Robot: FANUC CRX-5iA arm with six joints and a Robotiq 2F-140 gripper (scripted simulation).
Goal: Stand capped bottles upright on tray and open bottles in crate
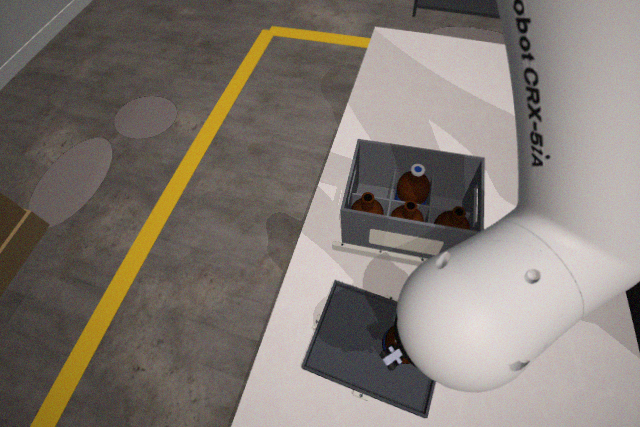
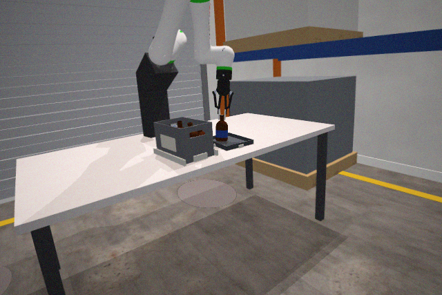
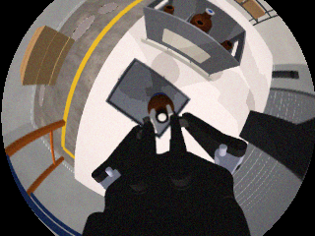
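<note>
My gripper is now 80 mm short of the grey crate, 290 mm to the left of it and 80 mm above it. From my hand the other things lie so: flat tray (50 mm ahead, 150 mm below).
</note>
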